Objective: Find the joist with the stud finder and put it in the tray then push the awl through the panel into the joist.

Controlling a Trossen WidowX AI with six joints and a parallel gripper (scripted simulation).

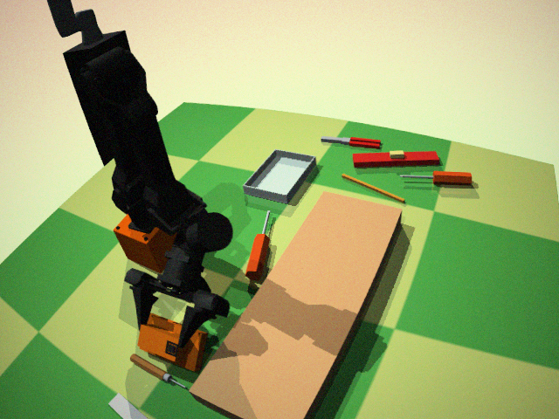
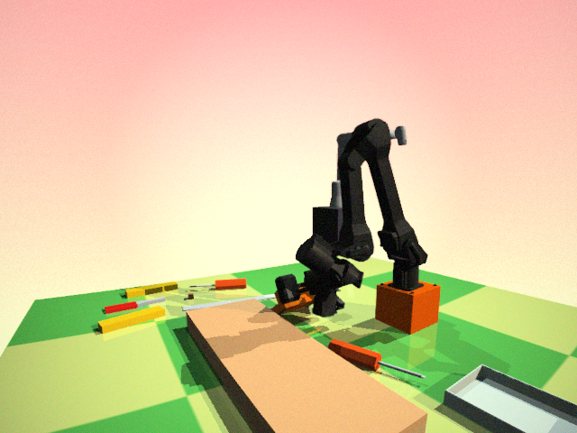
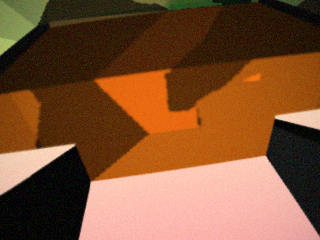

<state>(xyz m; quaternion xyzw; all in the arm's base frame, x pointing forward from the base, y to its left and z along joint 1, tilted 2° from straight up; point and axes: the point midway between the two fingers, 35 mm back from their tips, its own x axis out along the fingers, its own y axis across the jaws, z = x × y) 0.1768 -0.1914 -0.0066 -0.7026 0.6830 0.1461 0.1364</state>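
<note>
Right now my gripper tip is 2 cm short of the orange stud finder and 1 cm above it. The rest, counted from my gripper tip: awl (6 cm below, 4 cm to the right, 1 cm ahead); grey card (16 cm to the right, 9 cm ahead, 6 cm below); grey tray (53 cm to the left, 5 cm below, 1 cm behind).
</note>
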